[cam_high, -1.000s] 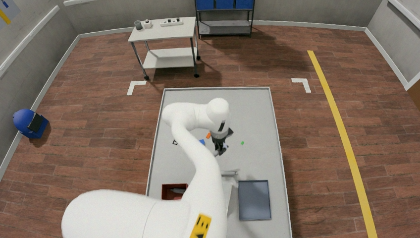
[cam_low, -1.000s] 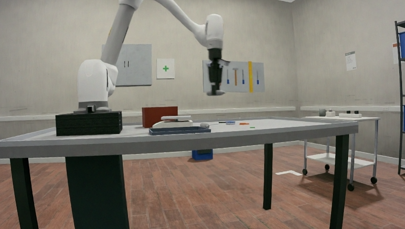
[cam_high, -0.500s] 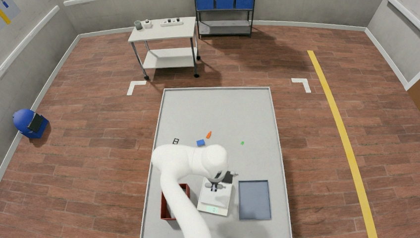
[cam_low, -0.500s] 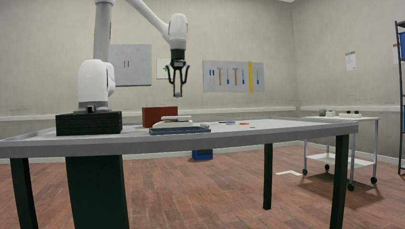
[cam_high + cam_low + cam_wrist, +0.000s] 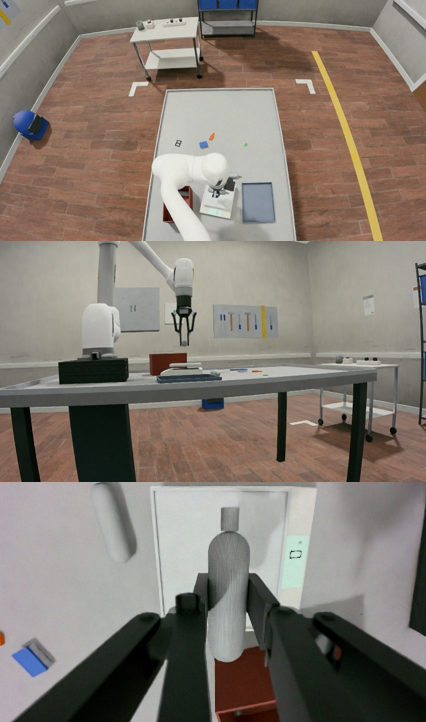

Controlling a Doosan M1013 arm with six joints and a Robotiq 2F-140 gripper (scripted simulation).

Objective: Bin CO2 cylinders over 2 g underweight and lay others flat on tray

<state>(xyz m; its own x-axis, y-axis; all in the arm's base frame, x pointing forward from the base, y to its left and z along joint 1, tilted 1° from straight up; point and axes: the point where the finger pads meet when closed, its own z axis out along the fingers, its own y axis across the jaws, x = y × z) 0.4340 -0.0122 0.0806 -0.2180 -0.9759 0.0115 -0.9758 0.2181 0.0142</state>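
My gripper is now 13 cm above the scale platform. The rest, counted from my hand: grey CO2 cylinder: 18 cm below, 13 cm ahead, 11 cm to the right; scale: 15 cm below, 1 cm behind; red scrap bin: 24 cm to the left, 15 cm below, 6 cm behind.
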